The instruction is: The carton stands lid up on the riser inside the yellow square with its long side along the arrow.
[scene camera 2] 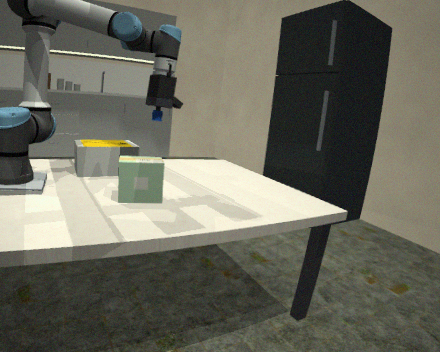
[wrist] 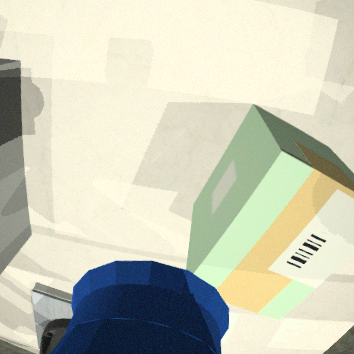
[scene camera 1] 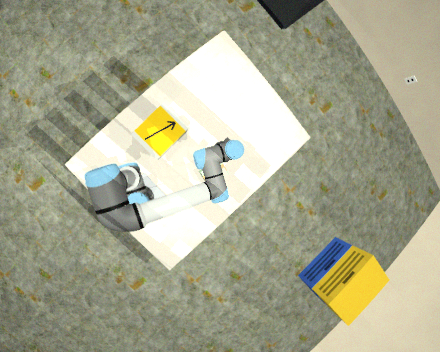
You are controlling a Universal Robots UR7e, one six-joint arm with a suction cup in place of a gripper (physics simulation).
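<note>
The light green carton stands on the table, apart from the riser. Its upper face bears a tan tape strip and a white barcode label; a side has a grey patch. In scene camera 1 the arm mostly hides it. The grey riser carries the yellow square with the black arrow, and no carton is on it. My gripper, a blue suction cup, is open and holds nothing. It hangs well above the table, higher than the carton's top. In scene camera 1 the cup is hidden.
The white table carries the arm's base at one end. A black fridge stands beyond the table. Grey kitchen cabinets are behind the arm. A yellow and blue block is off the table.
</note>
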